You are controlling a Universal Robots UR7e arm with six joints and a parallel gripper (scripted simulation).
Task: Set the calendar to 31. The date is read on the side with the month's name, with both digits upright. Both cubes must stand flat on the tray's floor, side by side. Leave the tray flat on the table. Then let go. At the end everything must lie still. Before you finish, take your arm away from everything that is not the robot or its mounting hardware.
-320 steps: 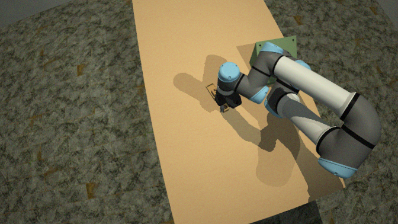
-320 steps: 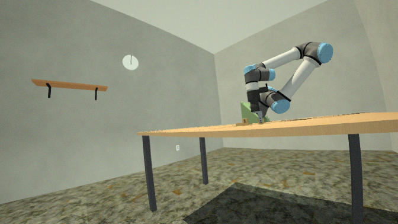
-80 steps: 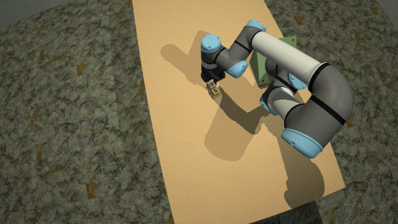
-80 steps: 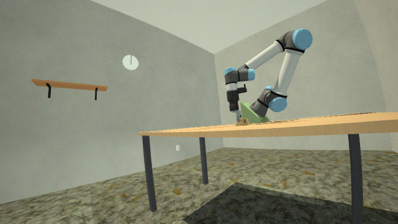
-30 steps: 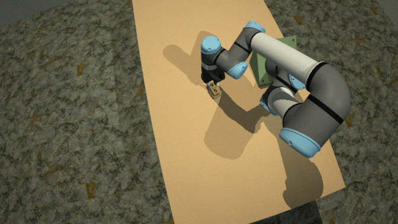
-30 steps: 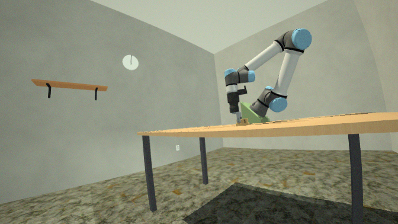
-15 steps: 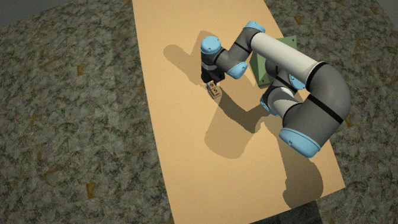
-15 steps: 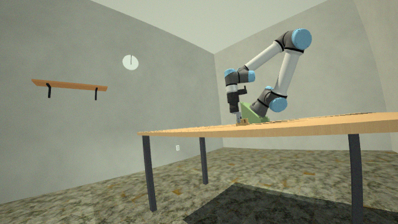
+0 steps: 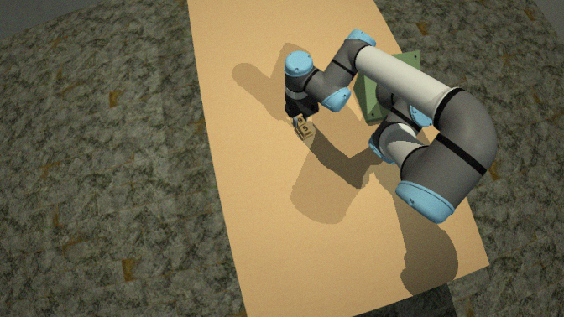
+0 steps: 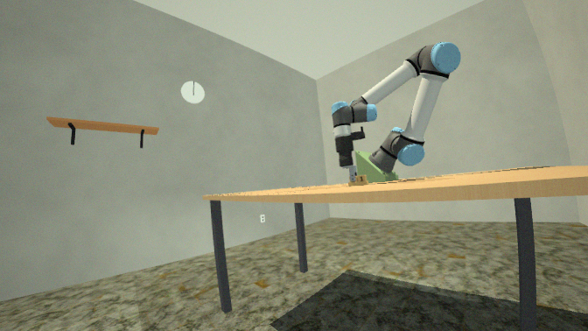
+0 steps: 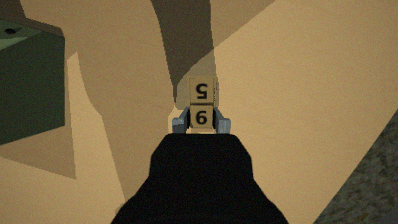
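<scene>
Right now the wooden tray is 30 mm below my hand and 20 mm to the left of it.
</scene>
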